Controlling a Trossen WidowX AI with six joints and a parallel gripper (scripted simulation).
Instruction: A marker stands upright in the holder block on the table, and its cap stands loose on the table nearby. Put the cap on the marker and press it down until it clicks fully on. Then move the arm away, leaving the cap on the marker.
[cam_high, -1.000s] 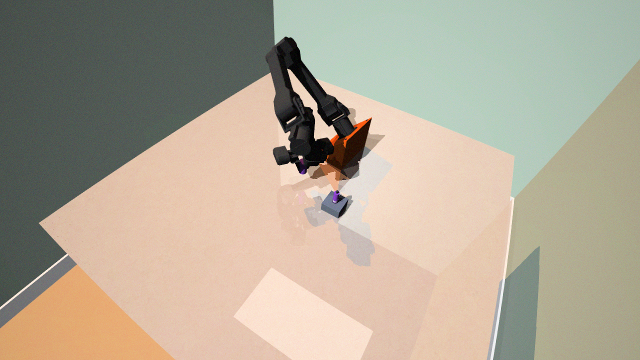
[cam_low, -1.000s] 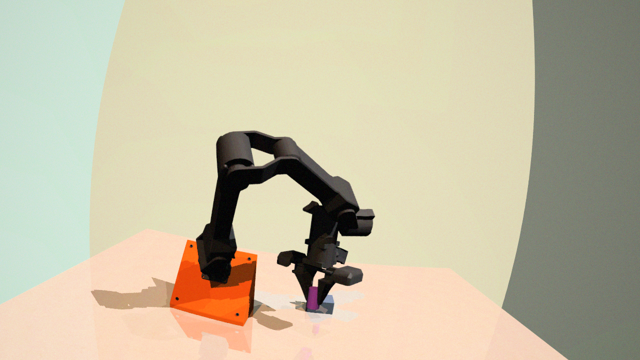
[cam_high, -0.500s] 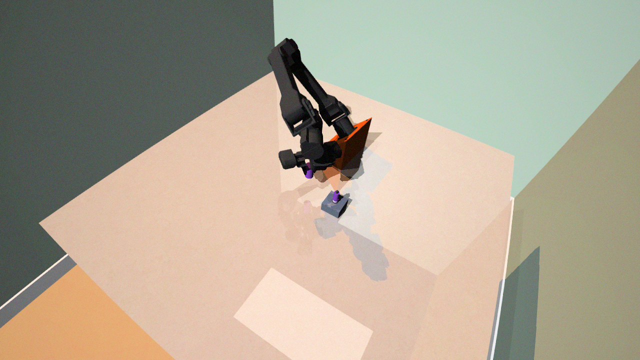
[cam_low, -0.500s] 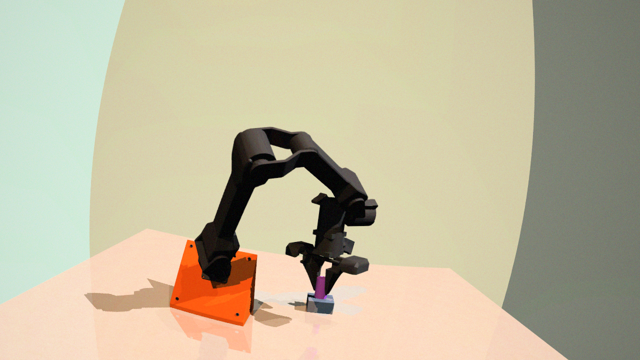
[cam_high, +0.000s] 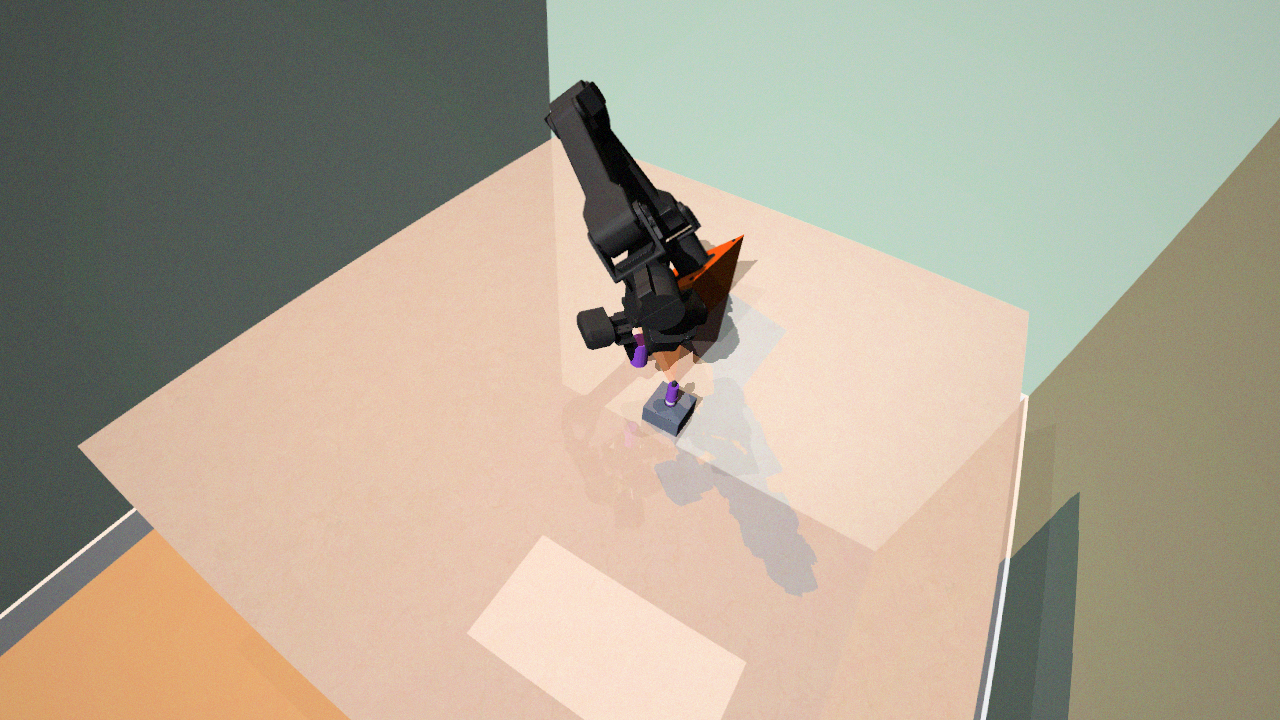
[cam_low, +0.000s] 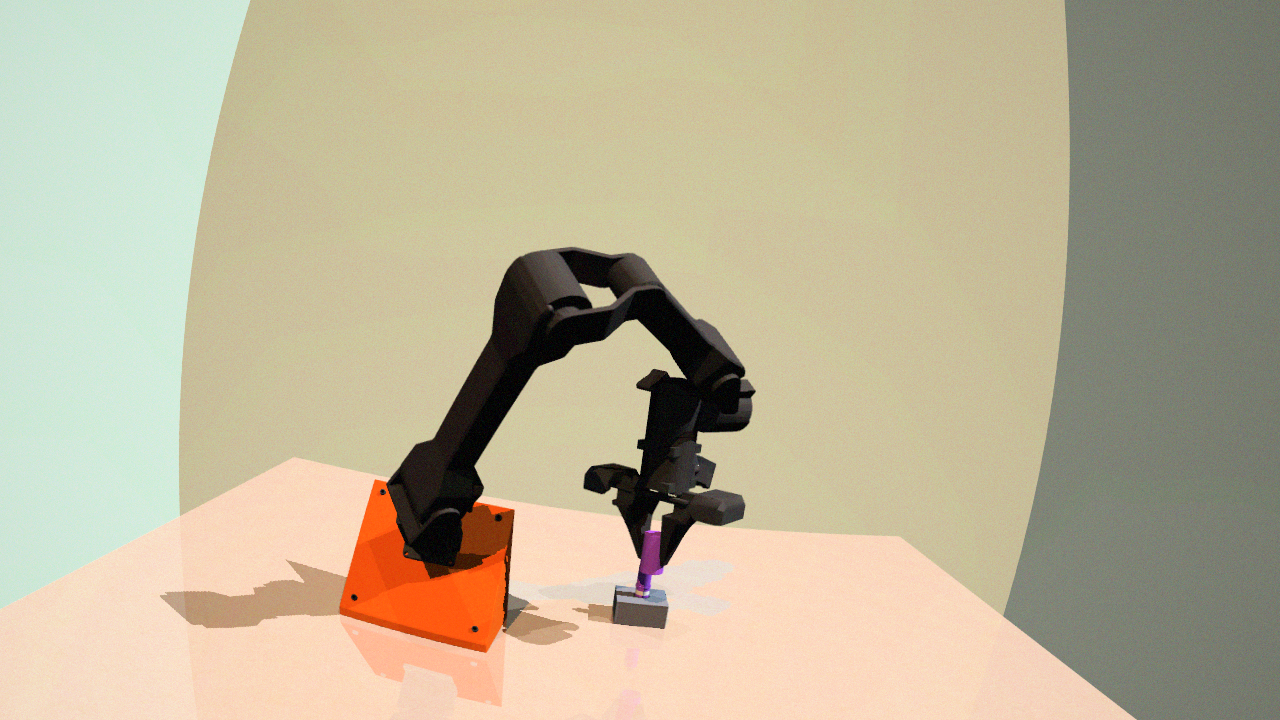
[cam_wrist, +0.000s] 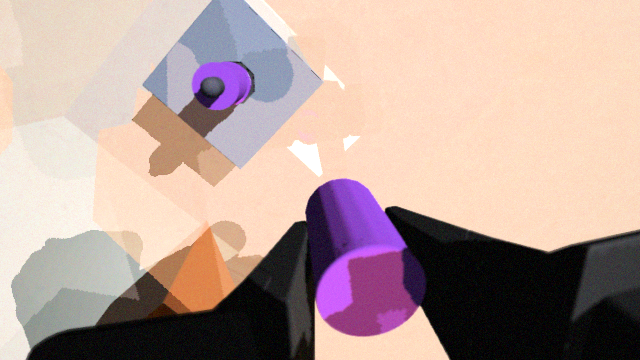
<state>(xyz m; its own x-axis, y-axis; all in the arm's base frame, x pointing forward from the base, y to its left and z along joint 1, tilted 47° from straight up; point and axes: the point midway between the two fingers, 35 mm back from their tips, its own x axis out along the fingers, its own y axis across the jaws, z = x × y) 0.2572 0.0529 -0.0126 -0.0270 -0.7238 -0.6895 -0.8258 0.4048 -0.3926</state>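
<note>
My gripper tip is now 9 cm above the grey holder block and 7 cm to the right of it. Also, from my gripper tip: purple cap: 1 cm above.
</note>
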